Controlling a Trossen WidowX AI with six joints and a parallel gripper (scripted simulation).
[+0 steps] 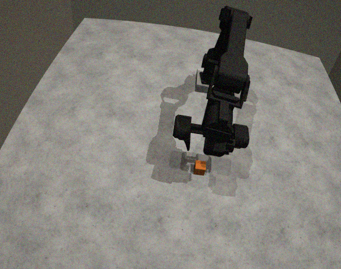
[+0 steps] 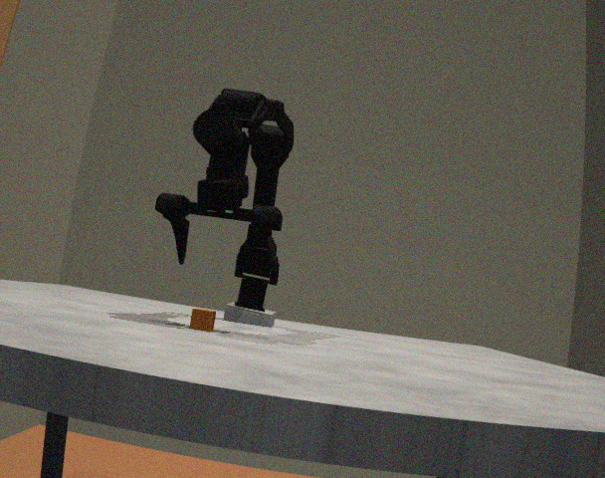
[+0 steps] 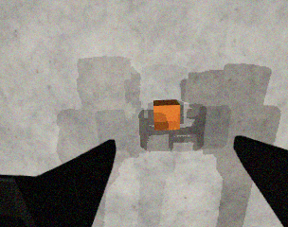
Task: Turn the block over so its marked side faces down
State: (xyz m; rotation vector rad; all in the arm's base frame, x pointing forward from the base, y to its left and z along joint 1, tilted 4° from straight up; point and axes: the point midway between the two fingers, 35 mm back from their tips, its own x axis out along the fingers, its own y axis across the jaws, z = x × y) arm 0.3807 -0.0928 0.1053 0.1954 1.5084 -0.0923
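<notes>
Now: gripper tip 10 mm past the block and 80 mm above it.
</notes>
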